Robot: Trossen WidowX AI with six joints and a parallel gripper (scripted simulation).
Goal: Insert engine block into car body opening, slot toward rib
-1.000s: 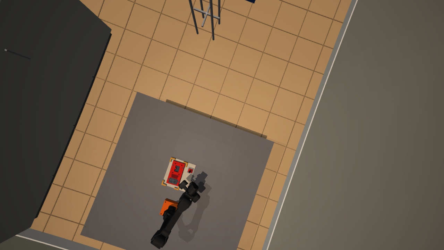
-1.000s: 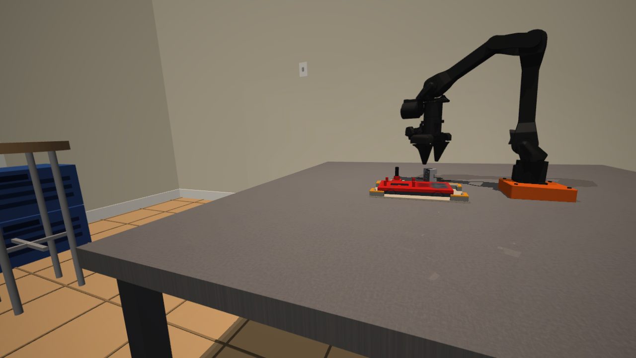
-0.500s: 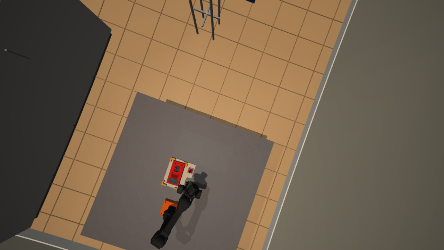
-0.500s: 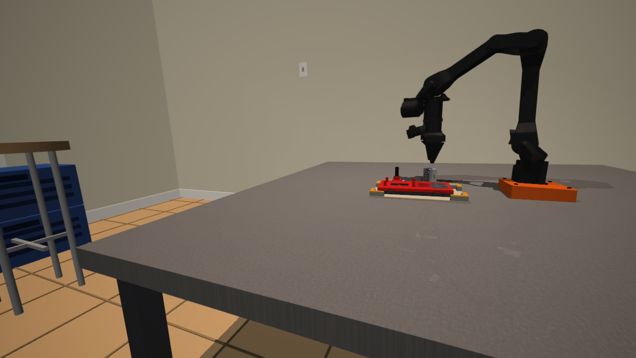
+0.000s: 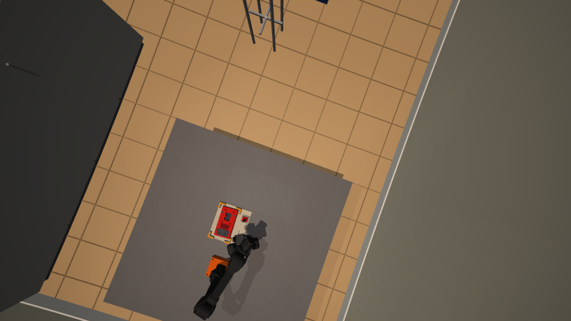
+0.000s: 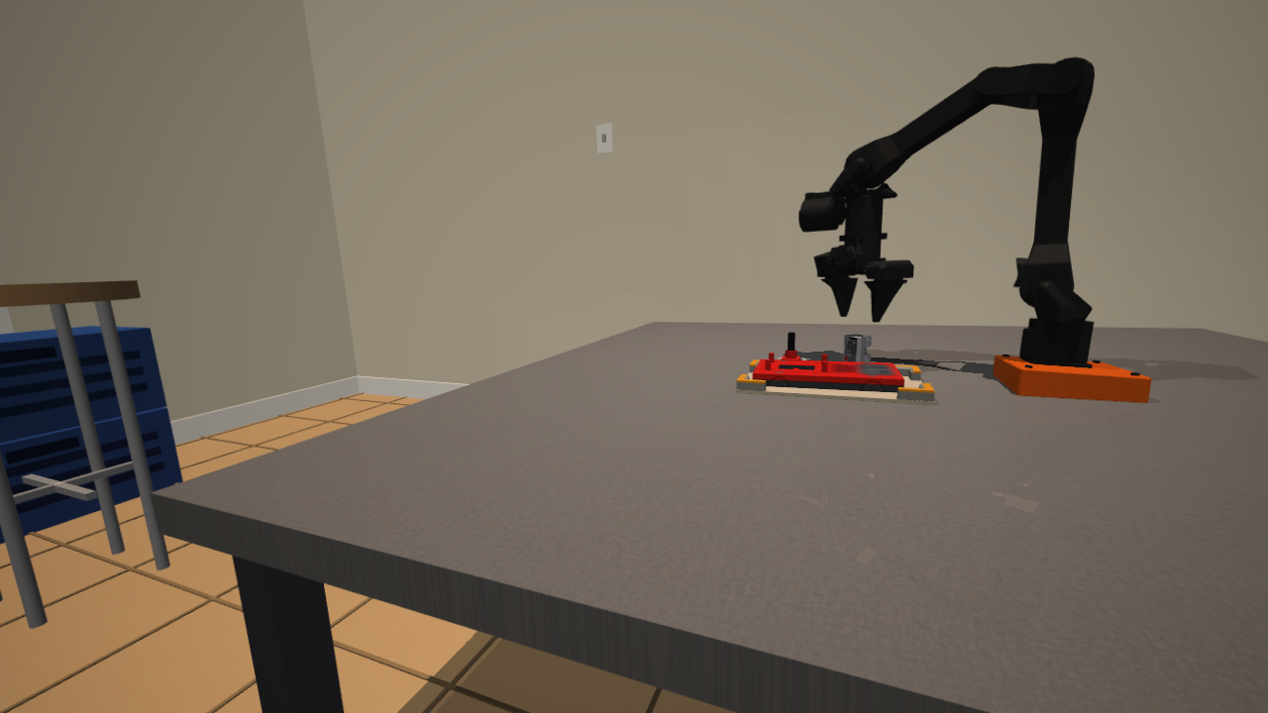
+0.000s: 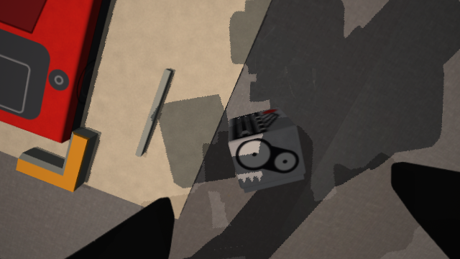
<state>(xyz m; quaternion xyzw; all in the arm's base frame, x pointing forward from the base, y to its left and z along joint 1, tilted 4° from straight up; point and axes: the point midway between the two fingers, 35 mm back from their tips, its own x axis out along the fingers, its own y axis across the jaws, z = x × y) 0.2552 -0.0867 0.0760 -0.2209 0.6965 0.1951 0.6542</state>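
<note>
My gripper tip is now 5 cm above the grey engine block. From my gripper tip the other things lie so: thin grey bar 16 cm to the left, 7 cm below, 4 cm ahead.
</note>
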